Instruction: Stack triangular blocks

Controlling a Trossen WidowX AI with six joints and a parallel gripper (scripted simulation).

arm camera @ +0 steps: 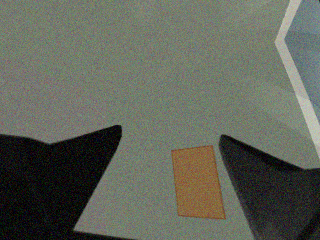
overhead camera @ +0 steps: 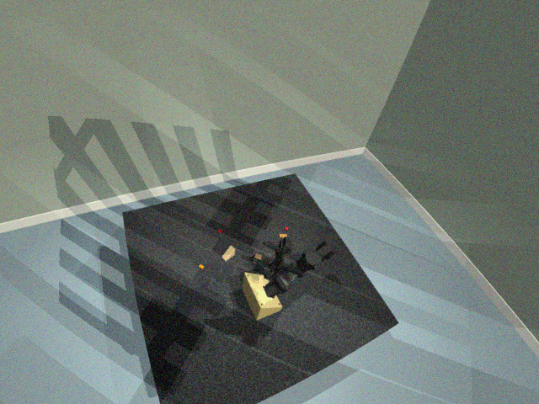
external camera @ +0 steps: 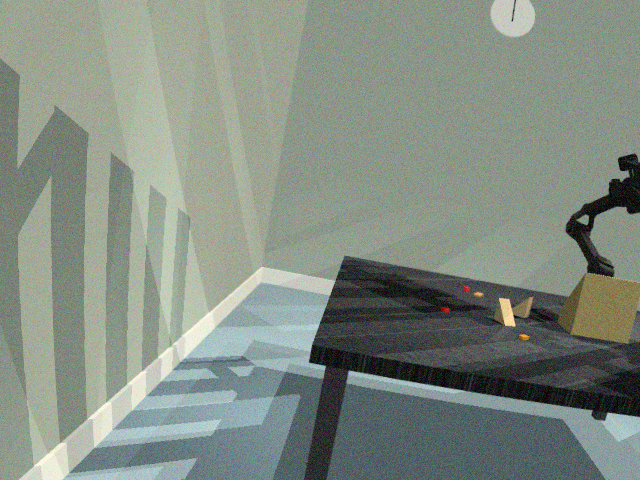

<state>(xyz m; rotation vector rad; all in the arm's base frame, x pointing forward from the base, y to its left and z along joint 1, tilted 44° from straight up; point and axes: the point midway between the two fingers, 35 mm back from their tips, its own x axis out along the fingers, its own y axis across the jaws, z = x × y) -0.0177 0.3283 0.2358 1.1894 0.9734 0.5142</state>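
The triangular block lies 29 cm ahead of my gripper tip, 1 cm to the left of it and 49 cm below it. The rest, counted from my gripper tip: orange piece (25 cm ahead, 19 cm to the left, 50 cm below).
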